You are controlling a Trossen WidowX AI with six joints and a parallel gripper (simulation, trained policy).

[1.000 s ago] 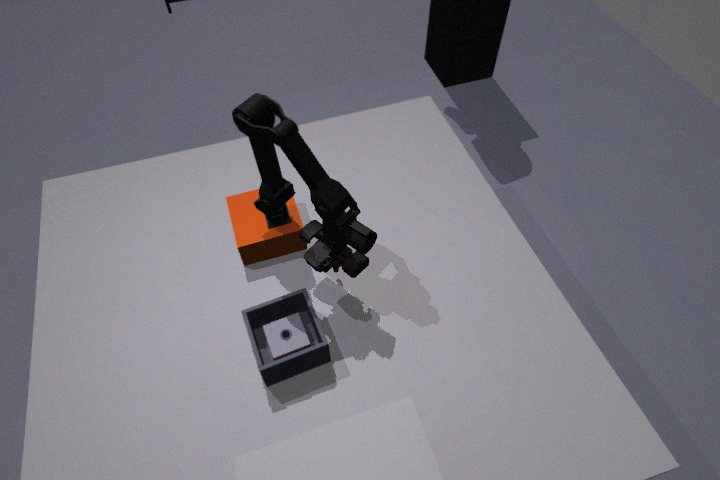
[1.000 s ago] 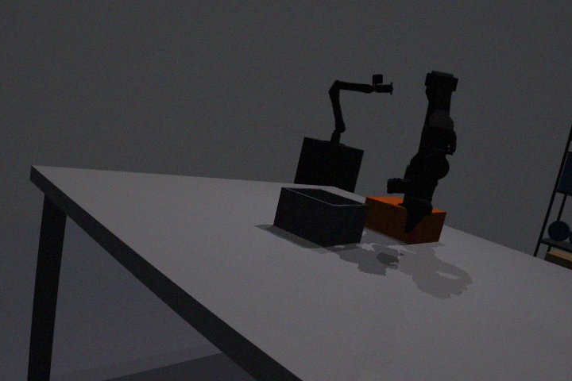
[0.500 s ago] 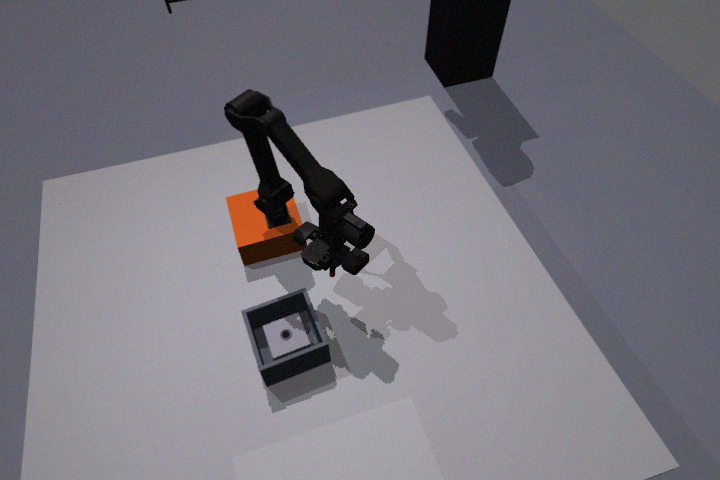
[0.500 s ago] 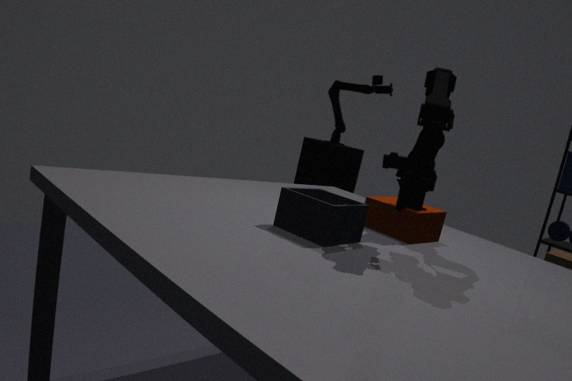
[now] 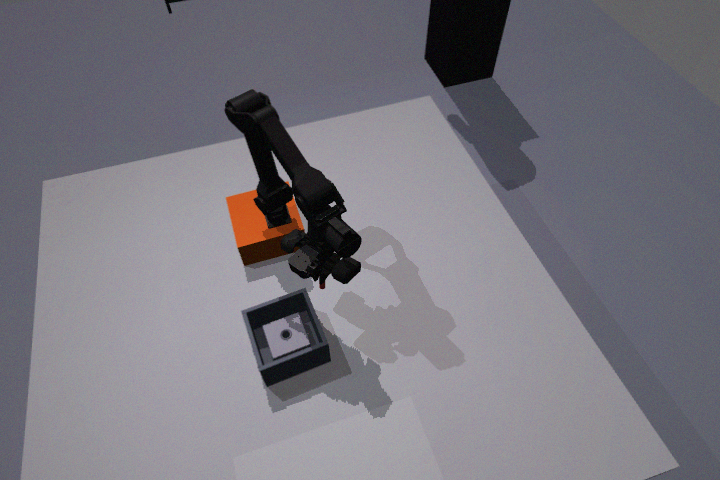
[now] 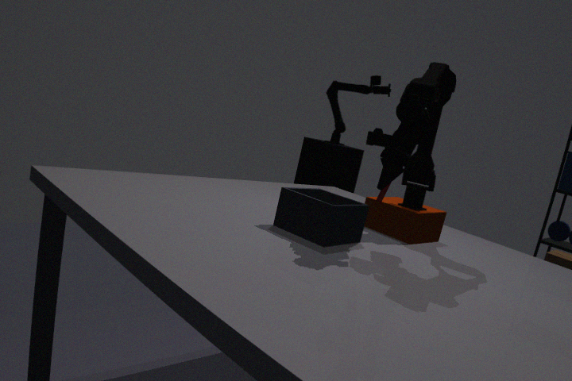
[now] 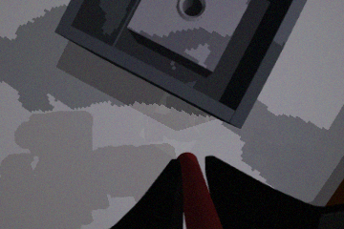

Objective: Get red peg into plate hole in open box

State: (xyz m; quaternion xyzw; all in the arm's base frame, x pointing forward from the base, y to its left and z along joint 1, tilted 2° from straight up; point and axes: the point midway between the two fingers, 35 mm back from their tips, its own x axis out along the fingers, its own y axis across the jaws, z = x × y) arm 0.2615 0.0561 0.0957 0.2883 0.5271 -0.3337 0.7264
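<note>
Now: gripper tip 10 cm to the left of the pale plate, 10 cm above it and 6 cm short of it. From my gripper tip the other things lie so: red peg: 1 cm to the left, 1 cm behind, 1 cm above; then dark box: 12 cm below, 10 cm to the right, 6 cm ahead.
</note>
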